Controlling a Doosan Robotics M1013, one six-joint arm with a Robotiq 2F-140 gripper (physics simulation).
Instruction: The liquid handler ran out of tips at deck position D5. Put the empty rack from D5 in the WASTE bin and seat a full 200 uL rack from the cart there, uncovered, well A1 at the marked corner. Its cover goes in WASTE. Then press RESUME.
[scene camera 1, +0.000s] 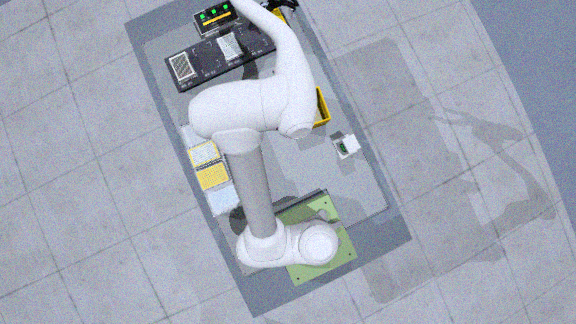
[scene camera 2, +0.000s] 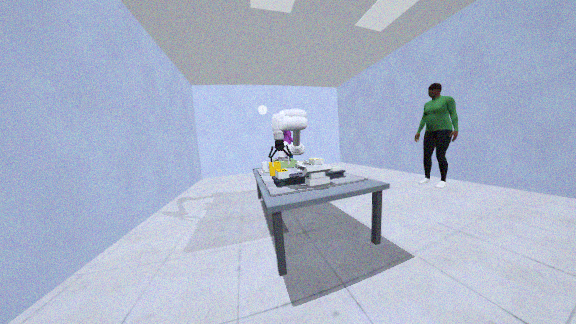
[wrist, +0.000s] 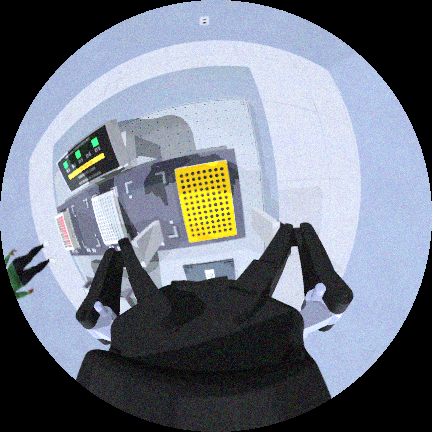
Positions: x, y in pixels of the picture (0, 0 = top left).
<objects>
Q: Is the gripper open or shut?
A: Open.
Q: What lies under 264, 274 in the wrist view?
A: The gripper.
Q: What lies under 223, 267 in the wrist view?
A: A dark plate.
</objects>
